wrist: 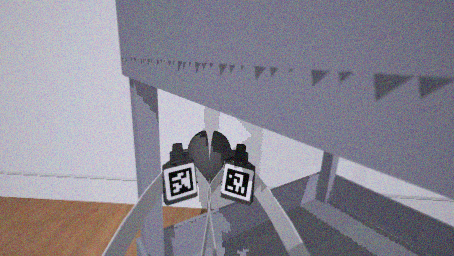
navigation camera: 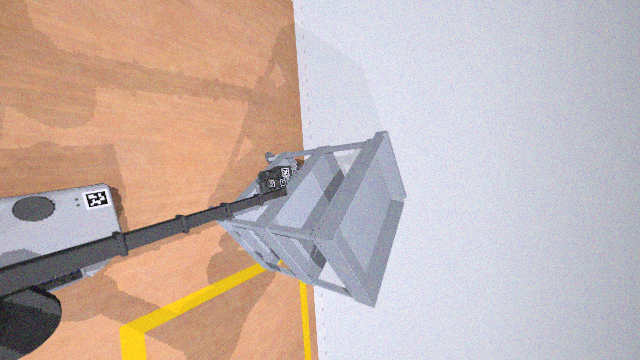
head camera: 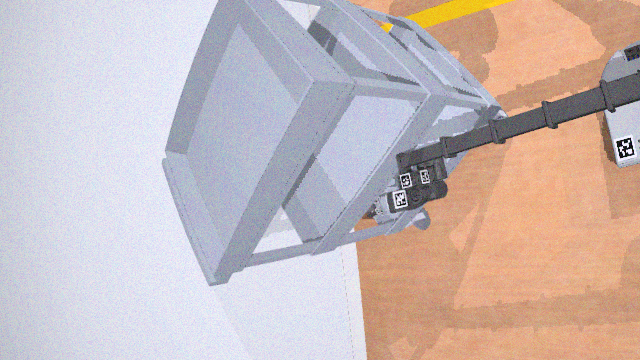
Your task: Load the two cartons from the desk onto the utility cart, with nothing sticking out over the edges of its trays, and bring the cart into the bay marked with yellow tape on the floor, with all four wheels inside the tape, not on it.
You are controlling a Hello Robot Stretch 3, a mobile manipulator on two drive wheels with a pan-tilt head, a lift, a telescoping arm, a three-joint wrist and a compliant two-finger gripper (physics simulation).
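Seen in the pictures: robot's base, link origin: [navigation camera: 35, 207].
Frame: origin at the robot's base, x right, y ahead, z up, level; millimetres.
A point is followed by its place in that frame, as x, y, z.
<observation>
The grey utility cart [head camera: 280, 175] {718, -106, 820} [navigation camera: 351, 185] {743, -92, 828} [wrist: 300, 40] stands close to the wall; no carton shows in its top tray. Its lower trays are partly hidden. My gripper [head camera: 374, 207] {939, -20, 404} [navigation camera: 297, 168] {939, -20, 404} [wrist: 209, 148] {939, -20, 404} is shut and empty, its fingertips together. It is at the cart's side below the top tray, partly covered by a cart rail in the head view. In the wrist view a tray side runs above the fingertips. Yellow tape [head camera: 450, 15] {653, -636, 1} [navigation camera: 200, 295] {423, -624, 1} runs up to the cart's far side. Which wheels are inside the tape cannot be told. The cartons and desk do not show.
The white wall [head camera: 75, 150] {1398, -374, 1188} [navigation camera: 500, 150] {1434, -65, 1306} [wrist: 60, 100] rises behind the cart. My extended arm [head camera: 525, 122] {314, -103, 517} [navigation camera: 200, 220] {301, -108, 517} reaches across the wooden floor [head camera: 500, 250] {701, 237, 0} [navigation camera: 175, 125] {486, 286, 0} from my base [head camera: 612, 130] {157, -56, 160} [navigation camera: 70, 210] {66, -22, 160}. A second tape line runs along the wall's foot.
</observation>
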